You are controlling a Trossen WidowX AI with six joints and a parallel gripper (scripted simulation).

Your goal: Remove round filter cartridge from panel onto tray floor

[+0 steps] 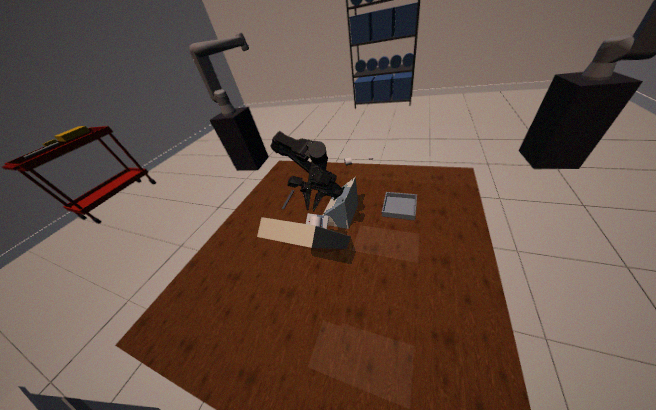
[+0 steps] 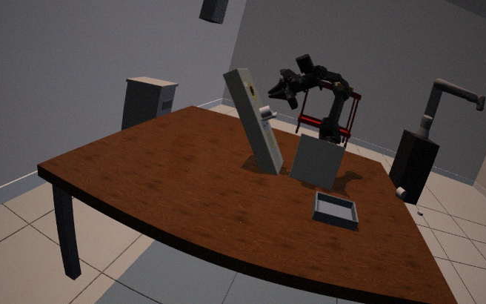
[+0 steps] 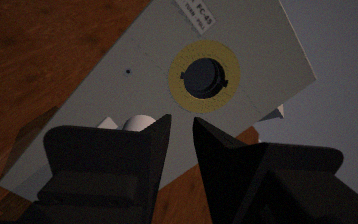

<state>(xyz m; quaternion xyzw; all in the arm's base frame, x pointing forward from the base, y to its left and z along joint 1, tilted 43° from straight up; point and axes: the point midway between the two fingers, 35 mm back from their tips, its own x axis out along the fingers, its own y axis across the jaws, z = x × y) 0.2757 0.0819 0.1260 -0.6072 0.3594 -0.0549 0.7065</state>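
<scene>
Now: the round cartridge 7 cm below my gripper tip and 1 cm behind it. Round my gripper tip: grey tray: 32 cm to the left, 32 cm behind, 26 cm below; service panel: 9 cm below, 3 cm ahead, 1 cm to the right.
</scene>
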